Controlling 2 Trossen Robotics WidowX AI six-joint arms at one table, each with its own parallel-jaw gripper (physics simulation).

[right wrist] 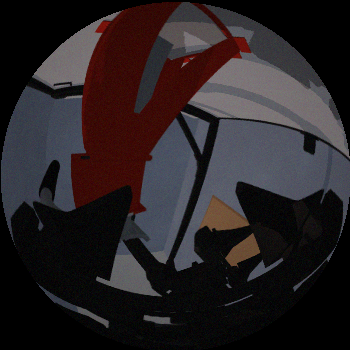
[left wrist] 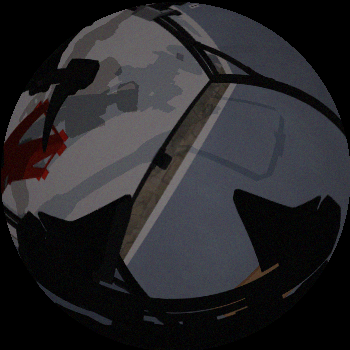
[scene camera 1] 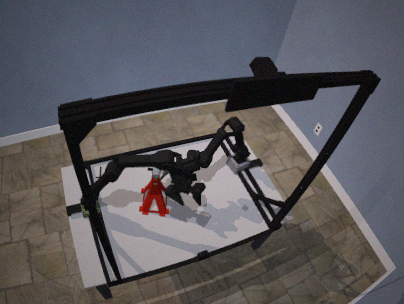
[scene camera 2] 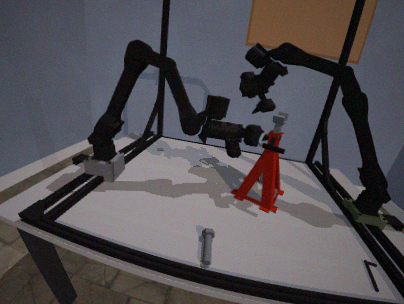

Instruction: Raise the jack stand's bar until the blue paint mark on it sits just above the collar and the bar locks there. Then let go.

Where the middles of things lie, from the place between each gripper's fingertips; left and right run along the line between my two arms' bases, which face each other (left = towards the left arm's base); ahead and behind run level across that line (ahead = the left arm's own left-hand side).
Now: left hand 22 cm short of the red jack stand [scene camera 2: 268, 163], 8 cm to the right of it and 13 cm above it.
The red jack stand is 5 cm ahead of my right hand, 3 cm to the left of it and 5 cm below it.
